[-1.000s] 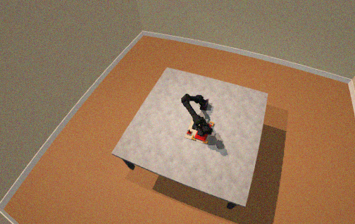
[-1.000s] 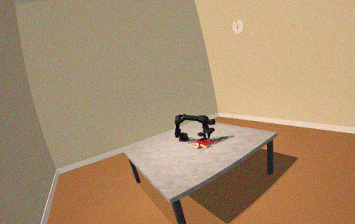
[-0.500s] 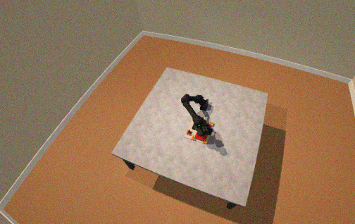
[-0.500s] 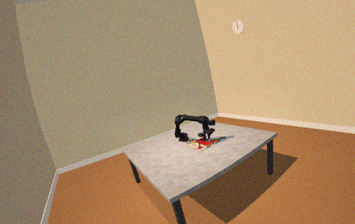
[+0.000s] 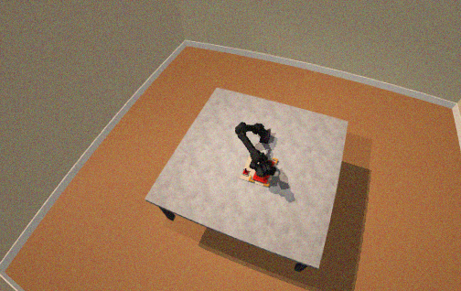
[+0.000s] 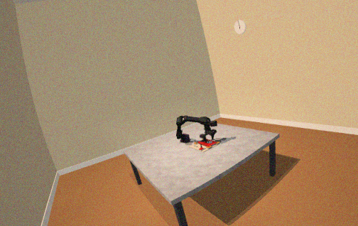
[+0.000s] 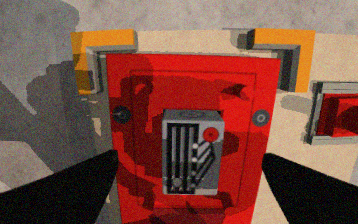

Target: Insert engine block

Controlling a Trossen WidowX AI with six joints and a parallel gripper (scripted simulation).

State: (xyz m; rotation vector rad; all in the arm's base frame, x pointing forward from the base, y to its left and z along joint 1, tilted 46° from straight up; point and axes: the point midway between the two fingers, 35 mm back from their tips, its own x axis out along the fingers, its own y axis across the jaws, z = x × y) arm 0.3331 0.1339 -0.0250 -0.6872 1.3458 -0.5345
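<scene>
My gripper tip is 2 cm above the grey engine block. From my gripper tip the other things lie so: tan base plate: 4 cm behind, 3 cm to the right, 3 cm below.
</scene>
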